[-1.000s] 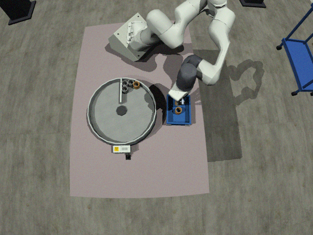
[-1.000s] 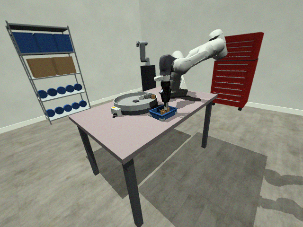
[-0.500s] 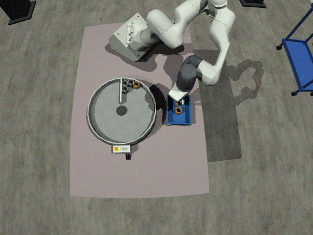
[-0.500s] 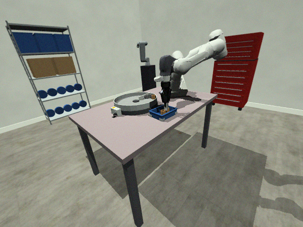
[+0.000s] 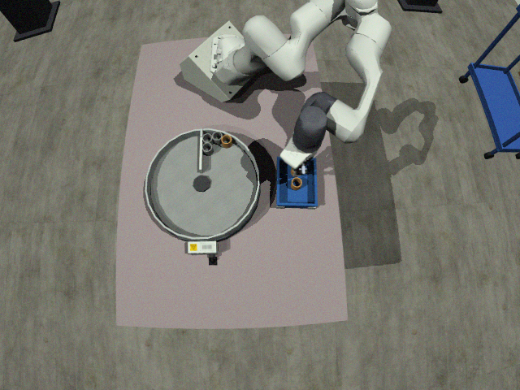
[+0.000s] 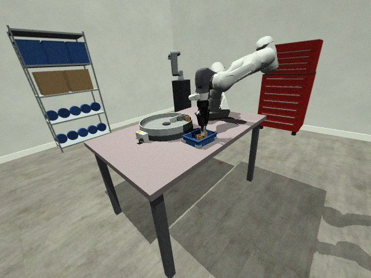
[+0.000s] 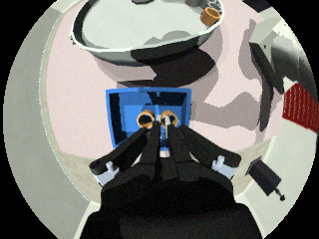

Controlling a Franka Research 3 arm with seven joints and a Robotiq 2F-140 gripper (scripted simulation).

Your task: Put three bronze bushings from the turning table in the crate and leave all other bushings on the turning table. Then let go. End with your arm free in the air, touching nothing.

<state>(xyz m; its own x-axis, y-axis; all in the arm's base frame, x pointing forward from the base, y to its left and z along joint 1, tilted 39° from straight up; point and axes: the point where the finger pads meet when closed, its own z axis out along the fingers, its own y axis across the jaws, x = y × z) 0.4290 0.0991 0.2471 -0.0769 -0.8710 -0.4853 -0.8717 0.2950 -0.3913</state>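
Right now my hand is 4 cm short of the blue crate, 4 cm above it and 1 cm to the left of it. The rest, counted from my hand: turning table: 35 cm to the right, 1 cm below.
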